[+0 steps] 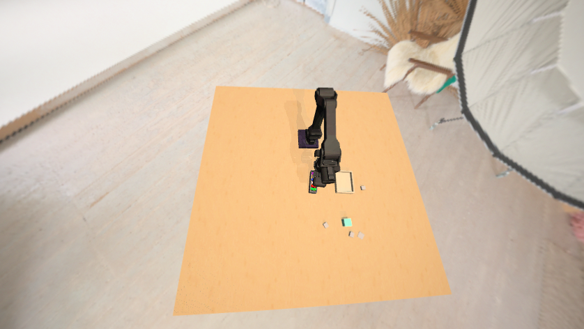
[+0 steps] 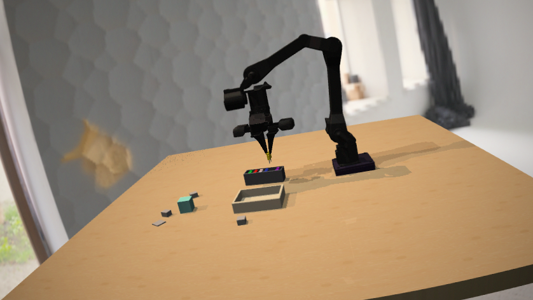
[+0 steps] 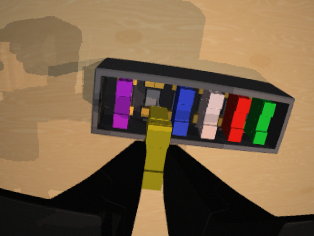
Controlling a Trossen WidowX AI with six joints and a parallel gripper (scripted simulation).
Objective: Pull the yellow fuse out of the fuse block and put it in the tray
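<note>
Now: gripper tip 30 mm short of the tray, 180 mm to the right of it and 90 mm above it. From my gripper tip the other things lie so: yellow fuse 10 mm below; teal cube 250 mm ahead, 150 mm to the left, 70 mm below.
</note>
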